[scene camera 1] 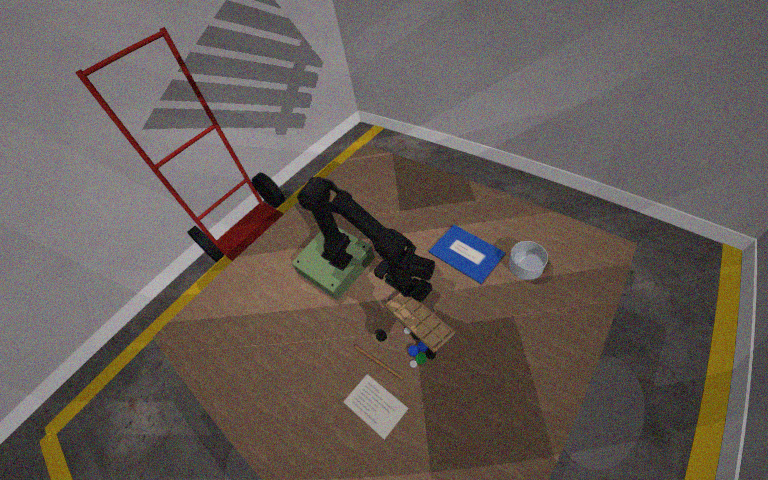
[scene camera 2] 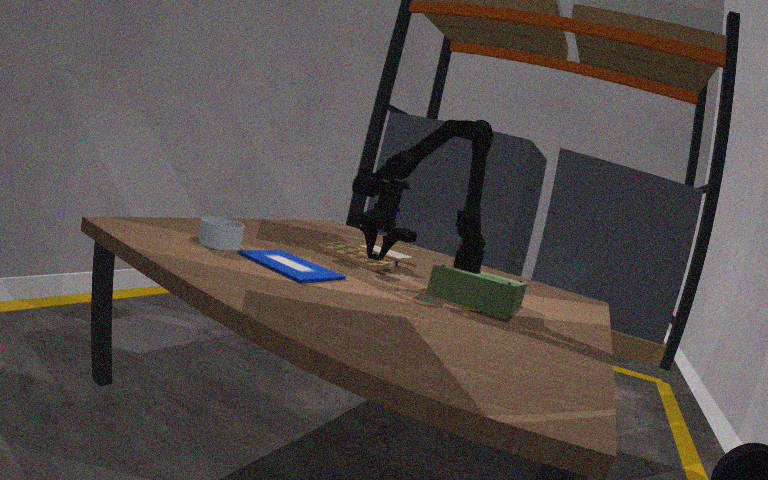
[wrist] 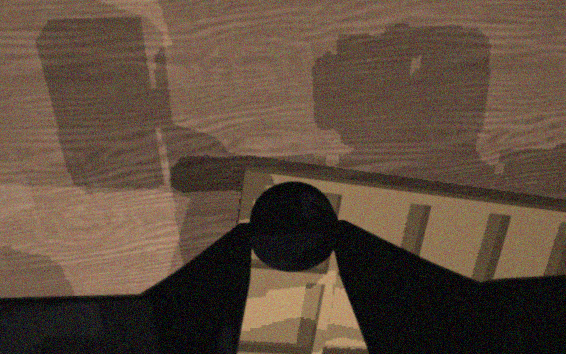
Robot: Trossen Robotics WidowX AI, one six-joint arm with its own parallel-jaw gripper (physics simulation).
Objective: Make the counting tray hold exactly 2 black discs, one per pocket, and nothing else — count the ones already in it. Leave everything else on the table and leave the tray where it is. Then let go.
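The wooden counting tray (scene camera 1: 446, 340) (scene camera 2: 345, 249) (wrist: 450, 198) lies on the table; the pockets that show look empty, and the gripper hides part of its near end. My gripper (scene camera 2: 375, 257) (wrist: 292, 232) is shut on a black disc (wrist: 294, 210), held above an end pocket of the tray in the wrist view. The held disc's height is hard to tell. In scene camera 1 the arm hides the fingertips. Another black disc (scene camera 1: 381, 335) lies on the table beside the tray. A further black disc (scene camera 1: 431, 354) lies by the tray's far end, partly hidden.
Blue discs (scene camera 1: 413, 350), a green disc (scene camera 1: 420, 357) and white discs (scene camera 1: 413, 363) (scene camera 1: 406, 331) lie beside the tray. A thin stick (scene camera 1: 378, 361), a printed sheet (scene camera 1: 376, 406), a blue folder (scene camera 1: 491, 267) (scene camera 2: 322, 275) and a round container (scene camera 1: 528, 260) (scene camera 2: 221, 233) are on the table.
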